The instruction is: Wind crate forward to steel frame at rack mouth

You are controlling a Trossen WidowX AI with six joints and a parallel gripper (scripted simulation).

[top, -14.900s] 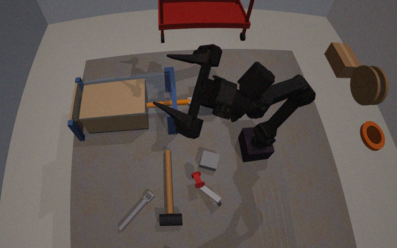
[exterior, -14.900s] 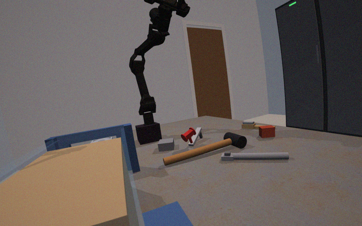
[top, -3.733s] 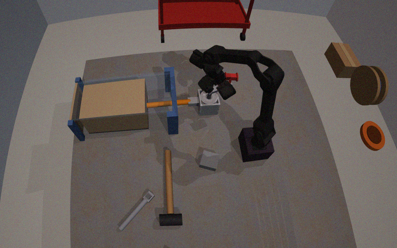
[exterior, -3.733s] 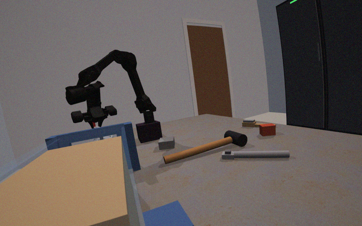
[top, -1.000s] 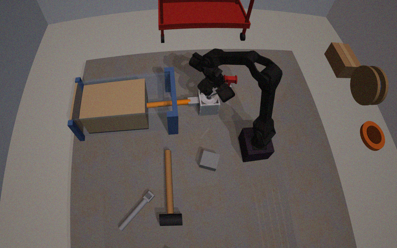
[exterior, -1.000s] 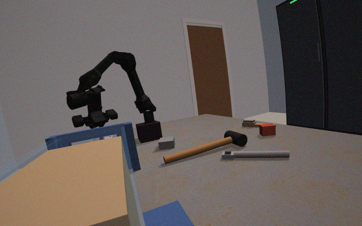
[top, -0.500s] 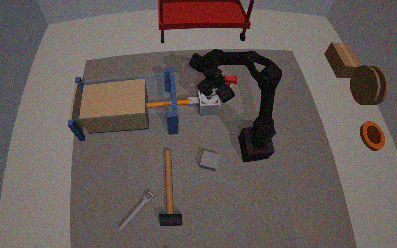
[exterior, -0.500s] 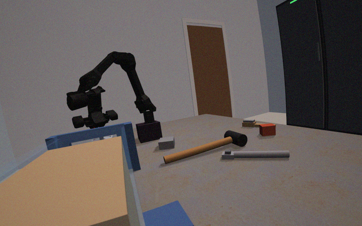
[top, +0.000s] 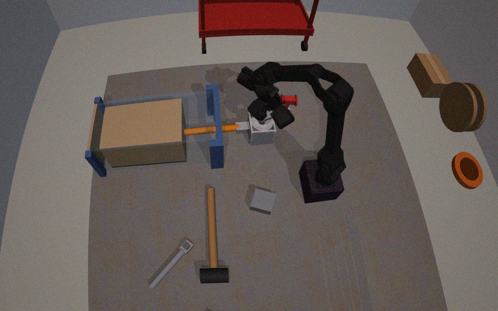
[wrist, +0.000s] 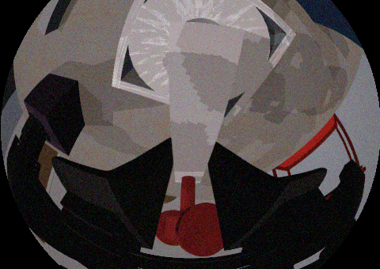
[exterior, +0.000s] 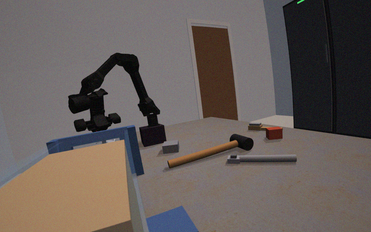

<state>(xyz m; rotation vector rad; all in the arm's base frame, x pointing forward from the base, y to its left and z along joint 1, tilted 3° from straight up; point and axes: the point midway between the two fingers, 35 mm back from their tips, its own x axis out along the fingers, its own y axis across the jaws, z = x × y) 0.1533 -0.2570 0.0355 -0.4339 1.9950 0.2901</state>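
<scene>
Right now the red knob is 50 mm above my gripper tip, 30 mm behind it and 10 mm to the right of it. Round my gripper tip: winch handle 20 mm above; then grey winch 70 mm below, 50 mm ahead, 20 mm to the left; then blue steel frame 220 mm ahead, 40 mm to the left.
</scene>
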